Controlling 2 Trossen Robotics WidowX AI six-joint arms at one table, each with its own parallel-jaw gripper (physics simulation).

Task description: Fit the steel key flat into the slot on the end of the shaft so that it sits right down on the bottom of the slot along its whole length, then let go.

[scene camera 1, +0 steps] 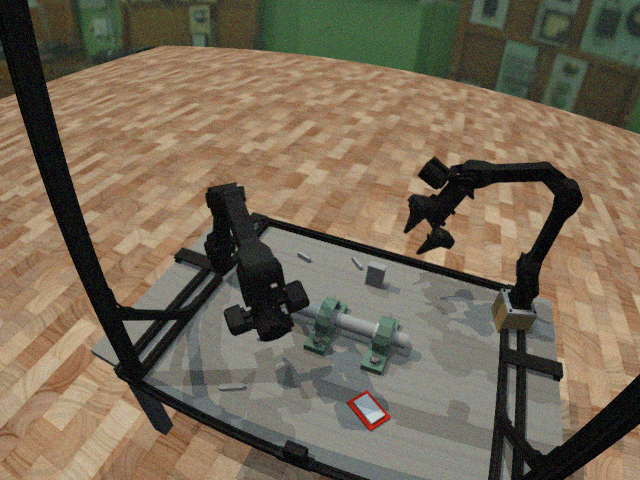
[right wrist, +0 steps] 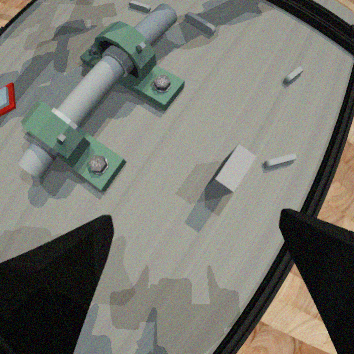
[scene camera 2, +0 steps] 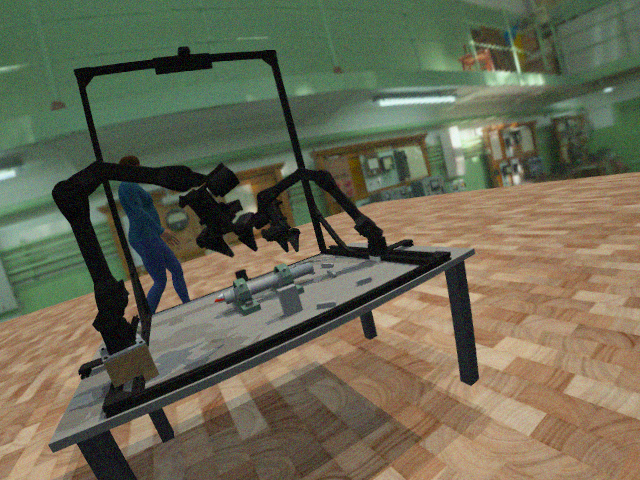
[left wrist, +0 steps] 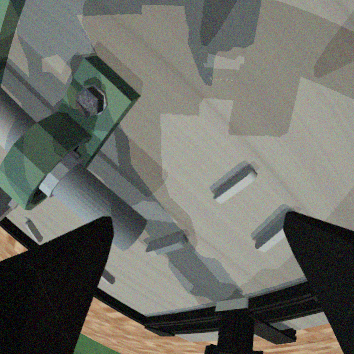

Labels:
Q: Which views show my left gripper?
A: Scene camera 1, scene camera 2 and the left wrist view only.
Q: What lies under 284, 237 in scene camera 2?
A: My left gripper.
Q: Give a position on a grey shaft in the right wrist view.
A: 83, 98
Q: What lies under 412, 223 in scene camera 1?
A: My right gripper.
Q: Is my right gripper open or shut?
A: Open.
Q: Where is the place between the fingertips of my right gripper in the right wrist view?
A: At 196, 221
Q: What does the red-framed white card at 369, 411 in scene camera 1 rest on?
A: The table.

